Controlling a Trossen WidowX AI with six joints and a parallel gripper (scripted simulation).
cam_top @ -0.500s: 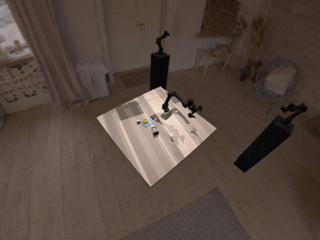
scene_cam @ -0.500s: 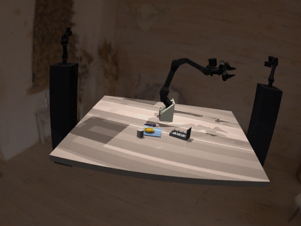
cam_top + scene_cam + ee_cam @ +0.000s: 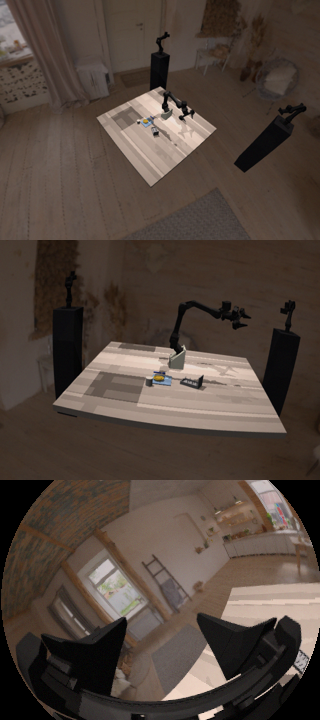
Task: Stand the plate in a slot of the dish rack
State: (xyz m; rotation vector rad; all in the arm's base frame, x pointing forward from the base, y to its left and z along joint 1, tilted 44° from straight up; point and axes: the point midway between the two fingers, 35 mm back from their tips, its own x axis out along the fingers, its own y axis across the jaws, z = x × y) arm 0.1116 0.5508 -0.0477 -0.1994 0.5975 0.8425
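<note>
Right now my gripper tip is 150 mm short of the yellow plate, 580 mm to the left of it and 440 mm above it. Round my gripper tip: light blue mat 130 mm ahead, 560 mm to the right, 450 mm below; then dish rack 160 mm ahead, 370 mm to the right, 430 mm below; then cup 240 mm ahead, 640 mm to the right, 430 mm below.
</note>
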